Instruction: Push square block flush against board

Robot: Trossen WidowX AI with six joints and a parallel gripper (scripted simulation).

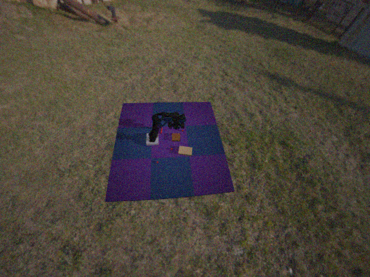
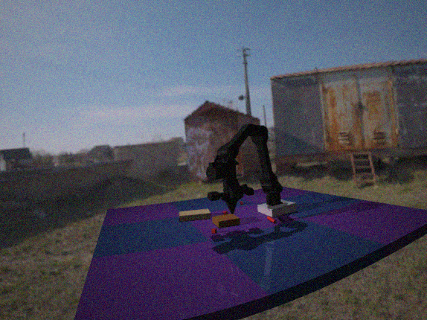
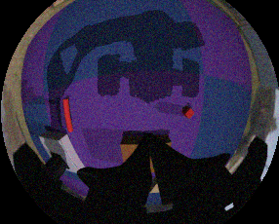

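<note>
The square block lies 9 cm to the right of my gripper tip and 5 cm below it. Also, from my gripper tip: board (28 cm to the right, 10 cm ahead, 5 cm below).
</note>
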